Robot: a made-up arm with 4 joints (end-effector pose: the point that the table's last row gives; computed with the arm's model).
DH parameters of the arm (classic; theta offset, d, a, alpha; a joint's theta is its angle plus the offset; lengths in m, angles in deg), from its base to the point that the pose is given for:
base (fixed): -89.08 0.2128 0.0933 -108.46
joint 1: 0 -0.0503 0.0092 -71.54
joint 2: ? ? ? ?
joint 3: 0 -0.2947 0.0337 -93.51
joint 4: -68.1 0.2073 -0.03 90
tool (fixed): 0 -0.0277 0 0
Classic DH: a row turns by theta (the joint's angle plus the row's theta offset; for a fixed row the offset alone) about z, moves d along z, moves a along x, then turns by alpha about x.
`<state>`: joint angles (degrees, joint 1 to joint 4).
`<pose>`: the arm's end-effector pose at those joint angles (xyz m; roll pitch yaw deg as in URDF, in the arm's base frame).
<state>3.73 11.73 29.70 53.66</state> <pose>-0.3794 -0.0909 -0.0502 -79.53 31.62 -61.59</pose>
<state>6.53 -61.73 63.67 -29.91</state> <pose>-0.2034 -0.3787 -0.0479 -26.65 -15.30 88.27</pose>
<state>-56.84 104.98 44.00 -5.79</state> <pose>-0.0701 -0.1299 -0.1996 -54.14 -43.15 -70.66</pose>
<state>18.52 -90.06 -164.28 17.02</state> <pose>0.1140 -0.4493 0.2340 82.12 -24.46 149.34</pose>
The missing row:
joint 2: -20.97 0.0745 0.0443 93.51
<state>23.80 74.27 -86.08 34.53</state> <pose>-0.4361 0.0941 0.2057 -161.09 -37.97 -78.55</pose>
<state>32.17 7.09 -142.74 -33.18</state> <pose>-0.3835 -0.2754 0.2336 158.35 1.74 -6.07</pose>
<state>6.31 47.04 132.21 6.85</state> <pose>-0.2980 0.1767 0.2663 49.87 15.86 -3.36</pose>
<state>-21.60 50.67 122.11 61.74</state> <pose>-0.3135 0.1346 0.1442 32.89 66.92 17.87</pose>
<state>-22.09 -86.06 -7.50 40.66</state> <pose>0.1847 -0.4527 0.0560 -107.52 8.89 51.92</pose>
